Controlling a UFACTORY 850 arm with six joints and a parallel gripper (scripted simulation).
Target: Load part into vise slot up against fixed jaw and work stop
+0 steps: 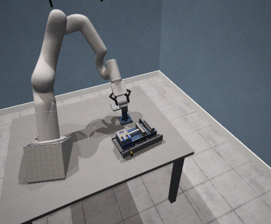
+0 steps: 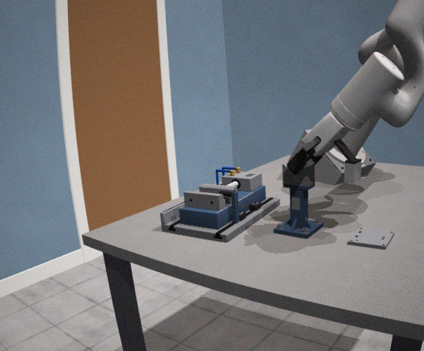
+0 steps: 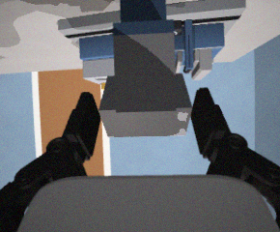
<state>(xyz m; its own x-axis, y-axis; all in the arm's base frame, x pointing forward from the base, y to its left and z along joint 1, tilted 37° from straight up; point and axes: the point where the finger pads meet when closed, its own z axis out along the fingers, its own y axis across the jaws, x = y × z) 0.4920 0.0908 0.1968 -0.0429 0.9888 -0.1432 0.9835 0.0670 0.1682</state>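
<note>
Right now the part is 1 cm to the right of my hand. From my hand the other things lie so: moving jaw (21 cm to the right, 9 cm below, 8 cm ahead); then infeed plate (17 cm to the left, 16 cm below, 4 cm behind); then work stop (16 cm to the right, 10 cm ahead, 7 cm below).
</note>
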